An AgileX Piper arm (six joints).
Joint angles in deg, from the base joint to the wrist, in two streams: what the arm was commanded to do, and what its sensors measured. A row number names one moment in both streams.
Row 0, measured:
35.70, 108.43, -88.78, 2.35, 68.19, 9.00
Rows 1 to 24, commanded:
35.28, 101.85, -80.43, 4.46, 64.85, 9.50
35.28, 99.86, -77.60, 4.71, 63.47, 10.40
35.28, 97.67, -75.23, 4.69, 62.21, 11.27
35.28, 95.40, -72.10, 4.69, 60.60, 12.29
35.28, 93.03, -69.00, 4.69, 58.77, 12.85
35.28, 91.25, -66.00, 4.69, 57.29, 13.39
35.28, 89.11, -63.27, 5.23, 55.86, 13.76
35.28, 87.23, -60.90, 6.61, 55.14, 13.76
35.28, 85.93, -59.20, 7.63, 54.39, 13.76
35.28, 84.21, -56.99, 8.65, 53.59, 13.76
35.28, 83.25, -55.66, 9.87, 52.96, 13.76
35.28, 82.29, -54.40, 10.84, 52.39, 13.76
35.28, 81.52, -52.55, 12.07, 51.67, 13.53
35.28, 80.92, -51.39, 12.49, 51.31, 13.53
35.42, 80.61, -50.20, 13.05, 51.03, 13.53
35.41, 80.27, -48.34, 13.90, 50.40, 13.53
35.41, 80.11, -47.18, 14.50, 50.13, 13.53
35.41, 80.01, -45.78, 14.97, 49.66, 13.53
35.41, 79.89, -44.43, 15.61, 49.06, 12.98
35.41, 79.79, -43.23, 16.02, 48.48, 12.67
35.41, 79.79, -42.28, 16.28, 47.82, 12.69
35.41, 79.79, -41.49, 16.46, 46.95, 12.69
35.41, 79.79, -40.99, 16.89, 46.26, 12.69
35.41, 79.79, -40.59, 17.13, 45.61, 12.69
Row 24, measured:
35.68, 80.41, -42.76, 15.90, 48.79, 13.33
